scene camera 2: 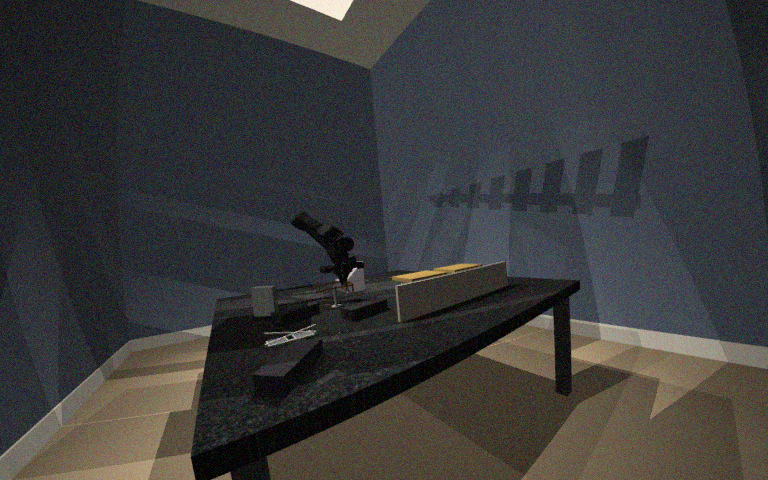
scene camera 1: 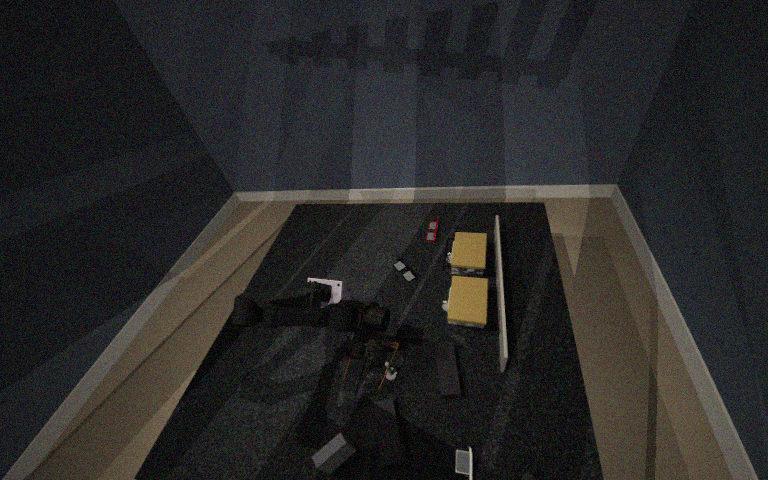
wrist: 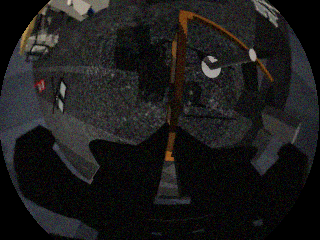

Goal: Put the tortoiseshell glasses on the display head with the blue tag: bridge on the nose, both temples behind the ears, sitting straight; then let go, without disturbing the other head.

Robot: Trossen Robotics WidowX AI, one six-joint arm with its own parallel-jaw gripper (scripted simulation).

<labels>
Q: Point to a display head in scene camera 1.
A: At 467, 305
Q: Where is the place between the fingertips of my gripper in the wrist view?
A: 169, 126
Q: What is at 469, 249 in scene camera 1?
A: A display head.
</labels>
